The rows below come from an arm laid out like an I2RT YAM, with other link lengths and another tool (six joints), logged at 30 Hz.
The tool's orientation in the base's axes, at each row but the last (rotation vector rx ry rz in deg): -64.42, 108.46, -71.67; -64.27, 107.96, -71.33; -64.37, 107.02, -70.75; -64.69, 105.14, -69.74; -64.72, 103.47, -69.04; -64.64, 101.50, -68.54; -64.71, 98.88, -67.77; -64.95, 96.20, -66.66; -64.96, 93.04, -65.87; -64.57, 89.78, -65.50; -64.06, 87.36, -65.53
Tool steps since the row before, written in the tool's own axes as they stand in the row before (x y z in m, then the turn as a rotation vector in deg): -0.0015, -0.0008, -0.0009, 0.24, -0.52, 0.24; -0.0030, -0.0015, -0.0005, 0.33, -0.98, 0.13; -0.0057, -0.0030, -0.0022, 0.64, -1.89, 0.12; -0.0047, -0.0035, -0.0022, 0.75, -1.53, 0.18; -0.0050, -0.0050, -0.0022, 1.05, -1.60, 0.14; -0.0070, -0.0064, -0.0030, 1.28, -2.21, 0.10; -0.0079, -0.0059, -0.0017, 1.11, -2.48, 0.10; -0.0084, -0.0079, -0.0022, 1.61, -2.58, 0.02; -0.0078, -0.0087, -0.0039, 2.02, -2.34, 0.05; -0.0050, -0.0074, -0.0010, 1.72, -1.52, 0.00; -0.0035, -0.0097, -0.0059, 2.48, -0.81, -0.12
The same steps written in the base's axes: 0.0002, 0.0015, 0.0011, 0.25, -0.42, 0.38; 0.0014, 0.0026, 0.0017, 0.27, -0.54, 0.85; 0.0016, 0.0054, 0.0038, 0.41, -1.00, 1.68; 0.0011, 0.0044, 0.0043, 0.30, -1.05, 1.32; 0.0015, 0.0044, 0.0058, 0.17, -1.32, 1.38; 0.0016, 0.0062, 0.0076, 0.22, -1.64, 1.95; 0.0026, 0.0068, 0.0069, 0.34, -1.53, 2.22; 0.0023, 0.0071, 0.0091, 0.14, -2.00, 2.28; 0.0001, 0.0068, 0.0103, 0.02, -2.36, 2.00; 0.0014, 0.0038, 0.0080, -0.11, -1.92, 1.25; -0.0037, 0.0028, 0.0109, -0.47, -2.53, 0.47
